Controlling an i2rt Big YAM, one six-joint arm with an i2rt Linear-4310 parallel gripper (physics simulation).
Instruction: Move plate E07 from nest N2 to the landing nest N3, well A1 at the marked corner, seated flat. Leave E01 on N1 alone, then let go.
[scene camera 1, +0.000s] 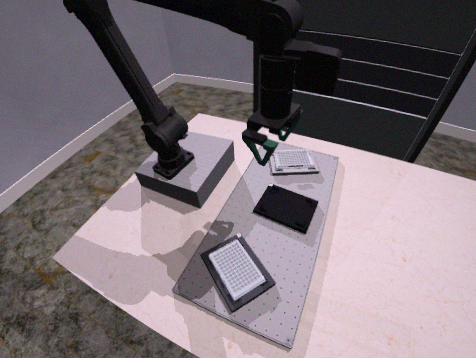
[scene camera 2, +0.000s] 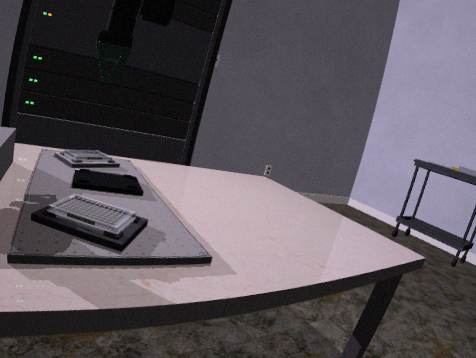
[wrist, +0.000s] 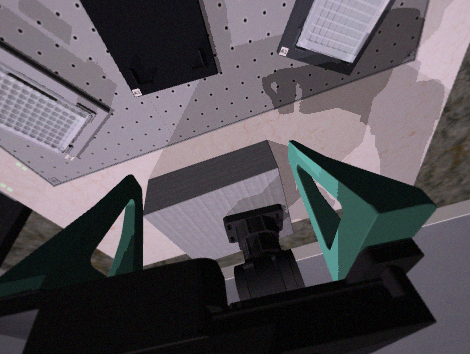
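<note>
My gripper (scene camera 1: 273, 150) (scene camera 2: 107, 77) (wrist: 212, 164) is open and empty, high above the board's far part. A white well plate (scene camera 1: 236, 269) (scene camera 2: 94, 212) (wrist: 345, 25) sits on the near dark nest (scene camera 1: 267, 284) (scene camera 2: 122, 241) (wrist: 345, 67). Another white plate (scene camera 1: 294, 159) (wrist: 37, 107) sits on the far light-grey nest (scene camera 1: 295, 172) (wrist: 97, 117). The black middle nest (scene camera 1: 286, 209) (scene camera 2: 106, 182) (wrist: 160, 45) is empty. White corner tags show on the near nest and the middle nest. Plate names and nest numbers cannot be read, so I cannot tell E07 from E01.
The nests stand on a perforated grey board (scene camera 1: 300, 285) (scene camera 2: 165, 245) (wrist: 240, 90). The arm's base stands on a grey block (scene camera 1: 210, 170) (wrist: 200, 185) beside the board. A dark rack stands behind the table; a cart (scene camera 2: 435, 232) stands at the right in the second scene view.
</note>
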